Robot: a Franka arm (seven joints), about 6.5 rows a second.
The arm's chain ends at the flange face. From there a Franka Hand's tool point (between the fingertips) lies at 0.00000 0.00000 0.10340 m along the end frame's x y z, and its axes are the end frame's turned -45 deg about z.
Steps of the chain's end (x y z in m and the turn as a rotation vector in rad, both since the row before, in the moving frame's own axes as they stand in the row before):
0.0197, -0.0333, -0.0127, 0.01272, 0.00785, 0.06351
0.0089, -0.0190, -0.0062, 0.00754, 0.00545, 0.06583
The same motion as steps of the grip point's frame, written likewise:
0.0390, -0.0099, -0.0127, 0.00344, 0.01455, 0.06351
0.0207, -0.0073, -0.0062, 0.00148, 0.00919, 0.06583

